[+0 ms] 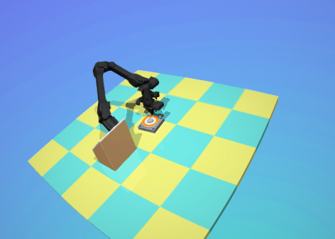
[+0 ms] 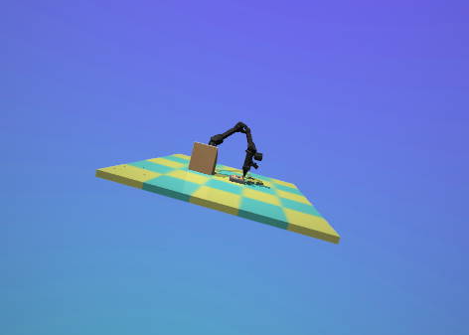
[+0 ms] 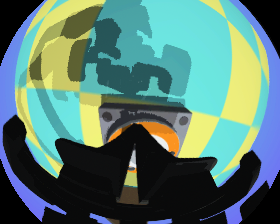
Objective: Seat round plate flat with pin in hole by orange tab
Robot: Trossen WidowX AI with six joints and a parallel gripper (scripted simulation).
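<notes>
Now: gripper tip 30 mm past the round plate, 10 mm to the left of it and 10 mm above it. Round my gripper tip: base (50 mm behind, 20 mm to the right, 20 mm below).
</notes>
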